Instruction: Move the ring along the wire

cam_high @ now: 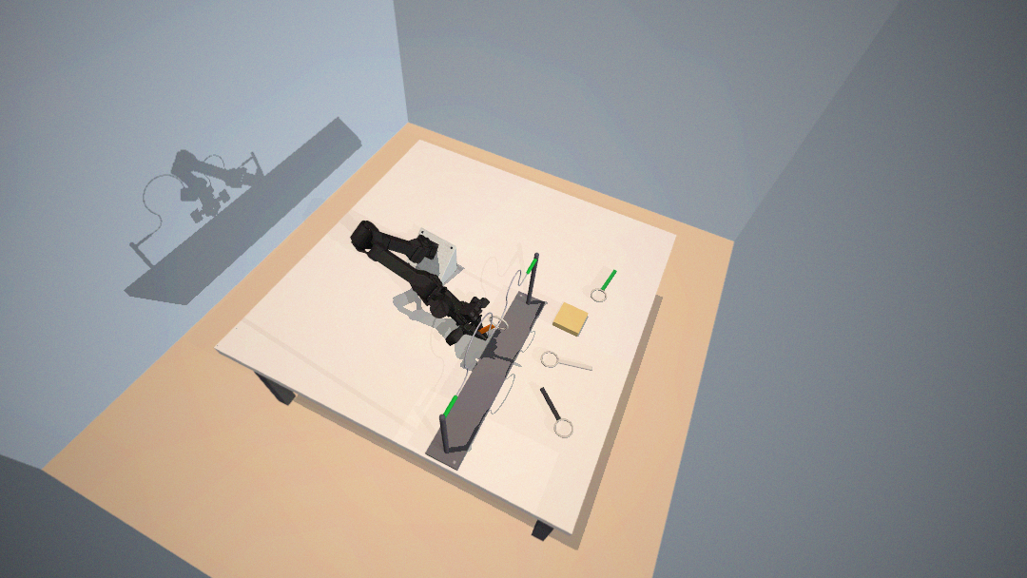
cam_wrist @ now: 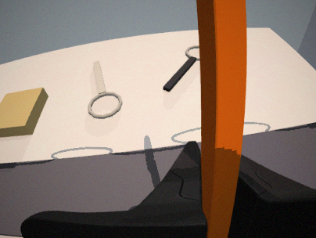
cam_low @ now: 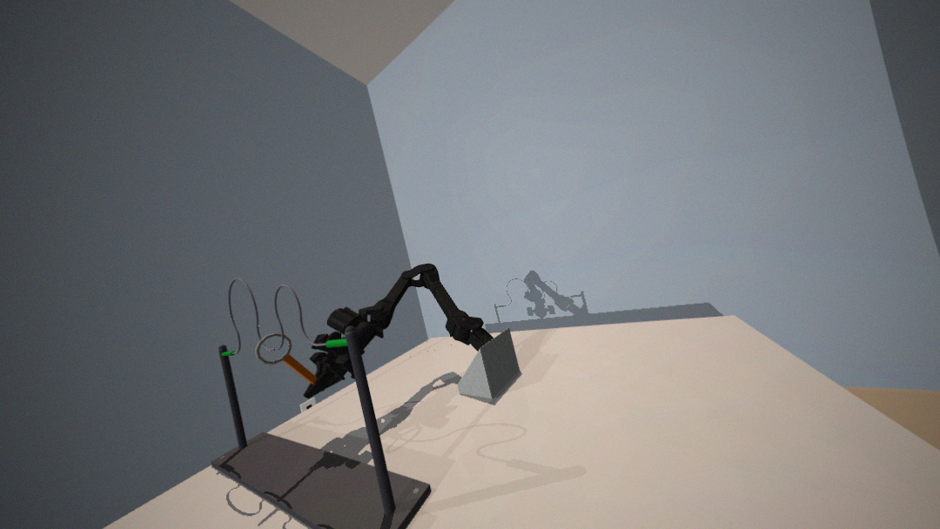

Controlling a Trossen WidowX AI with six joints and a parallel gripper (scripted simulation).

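My gripper tip is 10 mm short of the ring with orange handle and 90 mm below it. From my gripper tip the other things lie so: white-handled ring 230 mm ahead, 140 mm to the left, 150 mm below; black-handled ring 300 mm ahead, 50 mm to the right, 150 mm below; tan block 180 mm ahead, 310 mm to the left, 140 mm below.
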